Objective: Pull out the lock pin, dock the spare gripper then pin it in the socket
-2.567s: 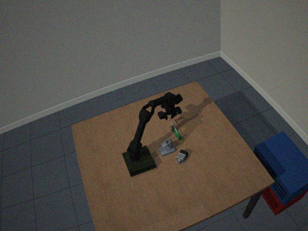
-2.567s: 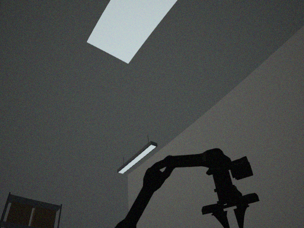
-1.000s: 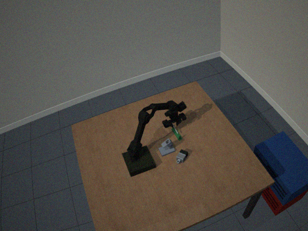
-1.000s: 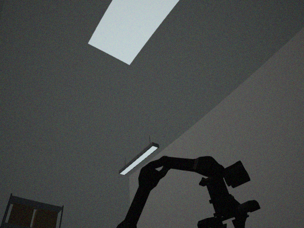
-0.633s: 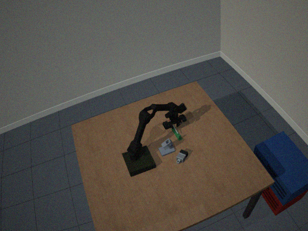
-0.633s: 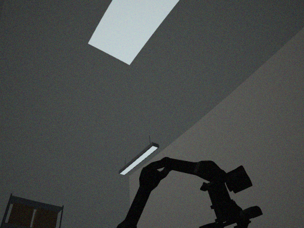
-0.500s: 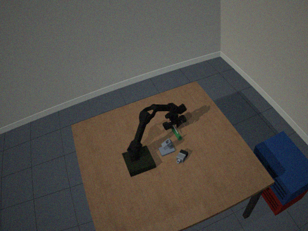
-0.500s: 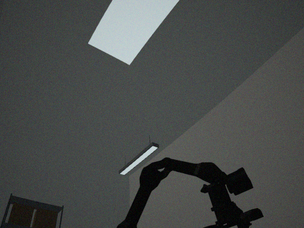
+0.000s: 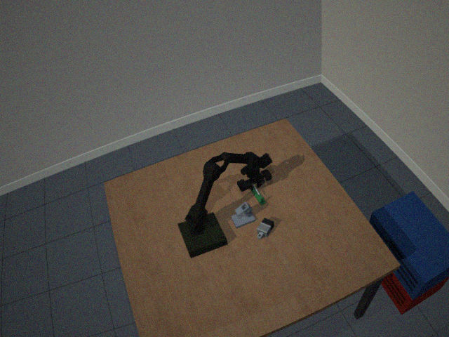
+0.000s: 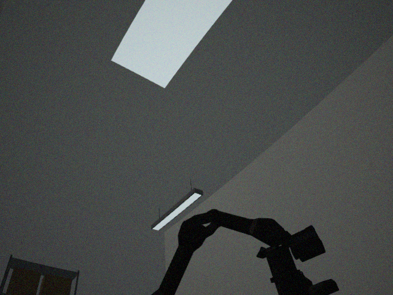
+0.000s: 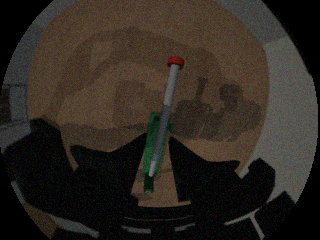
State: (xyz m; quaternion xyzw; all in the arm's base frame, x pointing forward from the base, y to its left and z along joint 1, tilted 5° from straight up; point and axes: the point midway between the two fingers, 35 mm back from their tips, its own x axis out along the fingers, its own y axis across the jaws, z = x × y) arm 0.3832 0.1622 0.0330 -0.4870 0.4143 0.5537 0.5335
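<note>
The green pin cradle is 4 cm to the right of my gripper tip and 1 cm above it. The rest, counted from my gripper tip: grey mount: 16 cm to the right, 12 cm behind, 3 cm above; spare gripper: 28 cm to the right, 6 cm behind.
</note>
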